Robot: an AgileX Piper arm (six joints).
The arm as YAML. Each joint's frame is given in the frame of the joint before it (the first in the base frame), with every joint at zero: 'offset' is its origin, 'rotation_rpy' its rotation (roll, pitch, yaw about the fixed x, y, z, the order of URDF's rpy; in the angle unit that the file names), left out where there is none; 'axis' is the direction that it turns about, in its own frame. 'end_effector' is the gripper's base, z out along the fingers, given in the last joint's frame.
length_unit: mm
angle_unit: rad
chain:
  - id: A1
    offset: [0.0, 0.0, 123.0]
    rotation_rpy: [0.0, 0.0, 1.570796]
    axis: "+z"
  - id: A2
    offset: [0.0, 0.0, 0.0]
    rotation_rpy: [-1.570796, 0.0, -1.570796]
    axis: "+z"
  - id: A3
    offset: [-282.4, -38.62, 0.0]
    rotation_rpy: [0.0, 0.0, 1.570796]
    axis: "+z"
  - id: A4
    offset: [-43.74, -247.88, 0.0]
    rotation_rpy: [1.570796, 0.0, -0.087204]
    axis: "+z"
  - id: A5
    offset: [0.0, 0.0, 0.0]
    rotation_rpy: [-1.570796, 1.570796, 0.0]
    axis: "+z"
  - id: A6
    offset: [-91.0, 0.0, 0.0]
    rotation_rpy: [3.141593, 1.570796, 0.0]
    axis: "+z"
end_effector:
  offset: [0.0, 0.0, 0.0]
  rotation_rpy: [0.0, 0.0, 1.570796]
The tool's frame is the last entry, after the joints.
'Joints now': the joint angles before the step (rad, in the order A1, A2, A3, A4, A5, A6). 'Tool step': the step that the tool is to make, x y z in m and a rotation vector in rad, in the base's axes. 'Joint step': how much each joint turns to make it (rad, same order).
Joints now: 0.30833, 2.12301, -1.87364, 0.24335, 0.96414, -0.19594
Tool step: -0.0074, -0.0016, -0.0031, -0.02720, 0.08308, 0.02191
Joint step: -0.00001, -0.00001, -0.00013, -0.00425, 0.09016, 0.00002
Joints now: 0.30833, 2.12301, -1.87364, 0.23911, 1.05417, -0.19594
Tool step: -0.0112, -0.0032, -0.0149, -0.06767, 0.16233, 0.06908
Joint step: 0.00001, 0.02383, 0.00032, -0.01357, 0.16208, -0.03176
